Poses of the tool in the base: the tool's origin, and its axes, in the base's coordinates. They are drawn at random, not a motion.
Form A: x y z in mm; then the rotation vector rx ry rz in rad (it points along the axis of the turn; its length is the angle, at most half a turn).
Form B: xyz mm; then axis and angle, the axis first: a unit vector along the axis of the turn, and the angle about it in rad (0 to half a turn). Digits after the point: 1 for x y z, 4 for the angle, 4 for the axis.
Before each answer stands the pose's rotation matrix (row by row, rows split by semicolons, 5 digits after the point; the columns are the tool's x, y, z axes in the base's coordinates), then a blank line. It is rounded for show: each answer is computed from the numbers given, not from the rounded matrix.
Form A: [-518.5, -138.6, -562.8, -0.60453, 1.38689, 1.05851]
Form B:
-0.13581 -0.86447 0.48398; 0.23878 0.44555 0.86283; -0.96153 0.23274 0.14591

[-518.5, -138.6, -562.8, -0.3274, 0.7511, 0.5733, 1.8464]
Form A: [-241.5, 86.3, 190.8, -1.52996, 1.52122, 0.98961]
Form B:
-0.00503 -0.99985 -0.01684; -0.42062 -0.01317 0.90714; -0.90722 0.01165 -0.42049

[-241.5, 86.3, 190.8, -0.6446, 0.6409, 0.4169, 2.3737]
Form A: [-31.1, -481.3, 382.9, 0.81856, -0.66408, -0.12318]
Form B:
0.79253 -0.14590 -0.59212; -0.34855 0.68836 -0.63613; 0.50041 0.71054 0.49470

[-31.1, -481.3, 382.9, 0.7713, -0.6258, -0.1161, 1.0612]
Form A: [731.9, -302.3, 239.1, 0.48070, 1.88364, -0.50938]
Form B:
-0.34336 0.54891 0.76210; 0.09001 0.82693 -0.55505; -0.93488 -0.12199 -0.33335

[731.9, -302.3, 239.1, 0.2392, 0.9373, -0.2535, 2.0096]
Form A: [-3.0, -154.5, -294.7, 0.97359, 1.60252, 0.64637]
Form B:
-0.06339 0.25710 0.96430; 0.85420 0.51363 -0.08079; -0.51607 0.81859 -0.25217

[-3.0, -154.5, -294.7, 0.4909, 0.8080, 0.3259, 1.9834]
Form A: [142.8, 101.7, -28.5, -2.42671, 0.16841, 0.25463]
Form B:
0.97246 -0.18748 -0.13844; -0.05403 -0.75919 0.64862; -0.22671 -0.62328 -0.74841

[142.8, 101.7, -28.5, -0.9922, 0.0689, 0.1041, 2.4458]
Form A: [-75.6, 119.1, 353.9, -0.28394, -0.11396, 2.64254]
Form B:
-0.86486 -0.45132 -0.21984; 0.46857 -0.88289 -0.03085; -0.18017 -0.12969 0.97505

[-75.6, 119.1, 353.9, -0.1067, -0.0428, 0.9934, 2.6602]
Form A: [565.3, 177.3, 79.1, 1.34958, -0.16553, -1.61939]
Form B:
0.10077 0.57959 -0.80865; -0.73121 -0.50803 -0.45524; -0.67467 0.63717 0.37261

[565.3, 177.3, 79.1, 0.6382, -0.0783, -0.7658, 2.1145]
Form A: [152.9, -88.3, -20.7, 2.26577, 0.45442, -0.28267]
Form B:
0.91086 0.40869 -0.05750; 0.23223 -0.62270 -0.74720; -0.34118 0.66724 -0.66211

[152.9, -88.3, -20.7, 0.9732, 0.1952, -0.1214, 2.3281]
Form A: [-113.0, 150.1, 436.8, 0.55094, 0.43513, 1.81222]
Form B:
-0.25447 -0.78189 0.56911; 0.95505 -0.29571 0.02076; 0.15206 0.54882 0.82200

[-113.0, 150.1, 436.8, 0.2835, 0.2239, 0.9325, 1.9435]
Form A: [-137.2, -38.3, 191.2, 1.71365, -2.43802, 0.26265]
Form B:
-0.33620 -0.94154 -0.02178; -0.91530 0.33210 -0.22791; 0.22182 -0.05669 -0.97344

[-137.2, -38.3, 191.2, 0.5728, -0.8150, 0.0878, 2.9916]
